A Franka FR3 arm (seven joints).
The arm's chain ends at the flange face. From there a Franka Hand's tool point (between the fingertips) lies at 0.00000 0.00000 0.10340 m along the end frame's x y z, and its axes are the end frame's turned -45 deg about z.
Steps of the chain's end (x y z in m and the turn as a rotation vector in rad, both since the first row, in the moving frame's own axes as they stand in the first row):
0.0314 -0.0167 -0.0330 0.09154 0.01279 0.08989
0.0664 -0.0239 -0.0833 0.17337 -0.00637 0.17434
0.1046 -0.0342 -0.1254 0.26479 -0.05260 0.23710
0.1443 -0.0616 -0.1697 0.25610 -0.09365 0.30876
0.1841 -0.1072 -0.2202 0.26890 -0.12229 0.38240
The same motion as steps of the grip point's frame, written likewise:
0.0419 0.0050 -0.0334 0.05568 0.07377 0.08989
0.0771 0.0181 -0.0848 0.12710 0.11809 0.17434
0.1161 0.0289 -0.1291 0.22443 0.15004 0.23710
0.1610 0.0354 -0.1735 0.24731 0.11487 0.30876
0.2217 0.0289 -0.2246 0.27661 0.10367 0.38240

